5 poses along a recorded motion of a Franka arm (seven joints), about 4.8 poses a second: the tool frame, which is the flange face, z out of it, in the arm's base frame.
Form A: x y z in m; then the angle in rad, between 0 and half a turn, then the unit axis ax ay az.
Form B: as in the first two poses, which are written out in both.
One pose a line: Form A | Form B
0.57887, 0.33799, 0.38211, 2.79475, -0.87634, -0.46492, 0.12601 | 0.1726, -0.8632, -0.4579, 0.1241, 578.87, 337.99, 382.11
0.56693, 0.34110, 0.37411, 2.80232, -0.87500, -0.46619, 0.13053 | 0.1688, -0.8624, -0.4595, 0.1287, 566.93, 341.10, 374.11
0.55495, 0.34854, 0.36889, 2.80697, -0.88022, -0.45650, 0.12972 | 0.1665, -0.8679, -0.4501, 0.1279, 554.95, 348.54, 368.89
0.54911, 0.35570, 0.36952, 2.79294, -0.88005, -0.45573, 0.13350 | 0.1734, -0.8667, -0.4488, 0.1315, 549.11, 355.70, 369.52
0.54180, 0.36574, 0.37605, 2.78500, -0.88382, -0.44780, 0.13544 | 0.1774, -0.8698, -0.4407, 0.1333, 541.80, 365.74, 376.05
